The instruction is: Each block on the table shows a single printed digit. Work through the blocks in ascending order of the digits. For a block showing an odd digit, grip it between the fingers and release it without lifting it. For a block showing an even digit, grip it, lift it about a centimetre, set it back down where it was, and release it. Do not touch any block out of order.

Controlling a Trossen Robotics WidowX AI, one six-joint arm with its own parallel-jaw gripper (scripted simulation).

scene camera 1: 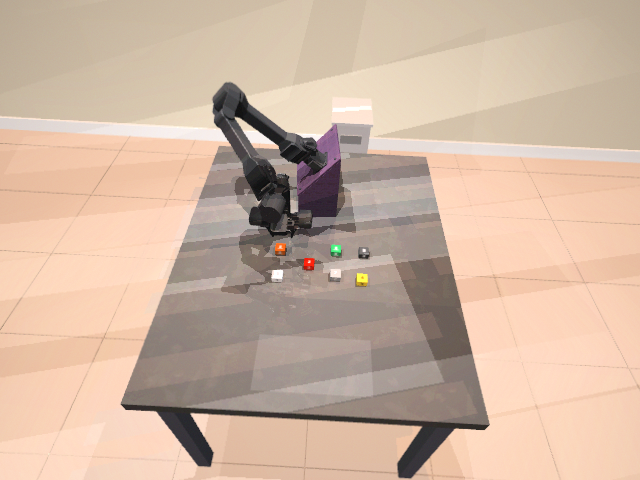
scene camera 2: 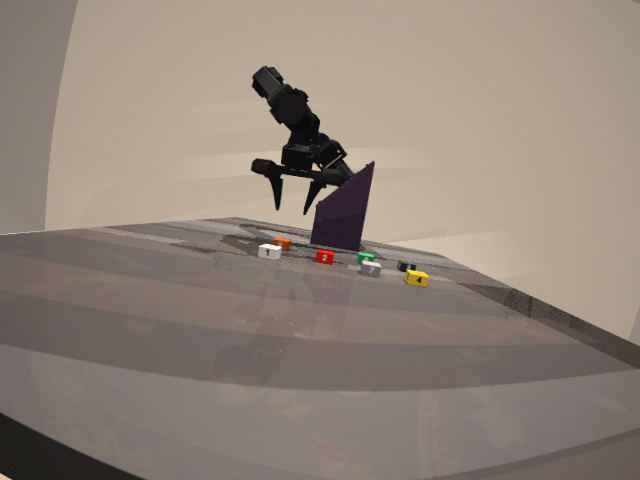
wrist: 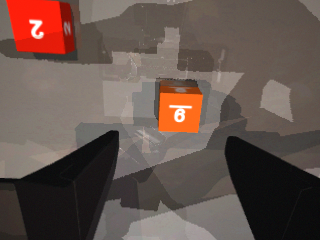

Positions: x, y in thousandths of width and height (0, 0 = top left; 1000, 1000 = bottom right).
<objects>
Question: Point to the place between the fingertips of my gripper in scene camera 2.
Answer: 454, 443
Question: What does my gripper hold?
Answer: Nothing.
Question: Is my gripper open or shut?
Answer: Open.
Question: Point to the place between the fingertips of my gripper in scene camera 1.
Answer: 441, 493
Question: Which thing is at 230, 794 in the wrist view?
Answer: My gripper.
</objects>
